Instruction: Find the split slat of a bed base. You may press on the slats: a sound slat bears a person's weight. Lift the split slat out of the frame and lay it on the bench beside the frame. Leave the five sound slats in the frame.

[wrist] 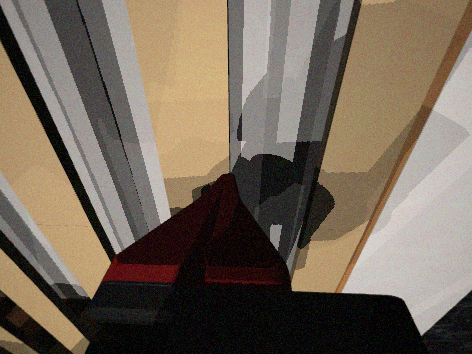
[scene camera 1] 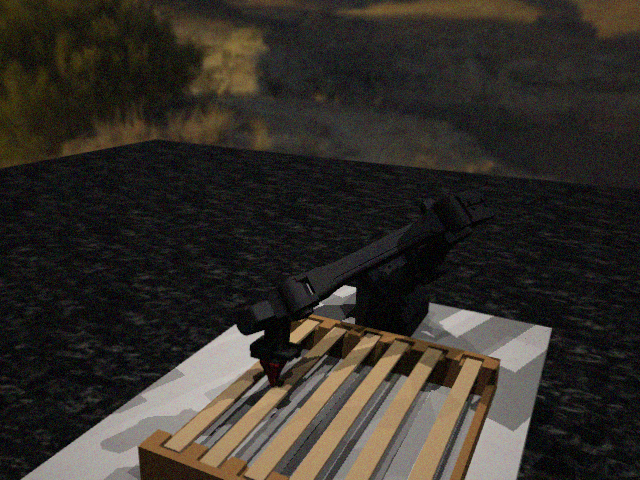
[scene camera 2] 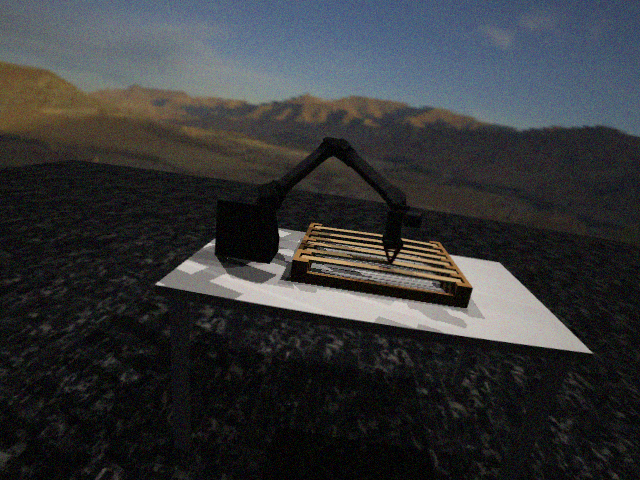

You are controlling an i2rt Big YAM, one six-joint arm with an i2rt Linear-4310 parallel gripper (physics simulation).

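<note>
The wooden bed frame (scene camera 1: 165, 462) (scene camera 2: 382, 292) holds several pale slats lying side by side. My gripper (scene camera 1: 273, 384) (scene camera 2: 391, 262) (wrist: 229, 182) is shut and empty, pointing down. Its tips are at the right edge of the second slat (scene camera 1: 248, 423) (wrist: 185, 100) from the left in scene camera 1; whether they touch it I cannot tell. The leftmost slat (scene camera 1: 206, 416) (wrist: 390, 75) lies beside it in the frame. No slat looks plainly split. A faint line crosses the third slat (wrist: 55, 200) in the wrist view; I cannot tell what it is.
The white bench (scene camera 1: 516, 335) (scene camera 2: 516, 310) (wrist: 400, 260) extends around the frame and carries patchy shadows. The arm's dark base (scene camera 1: 387, 304) (scene camera 2: 245, 232) stands at one end of the frame. The arm reaches over the slats and hides parts of them.
</note>
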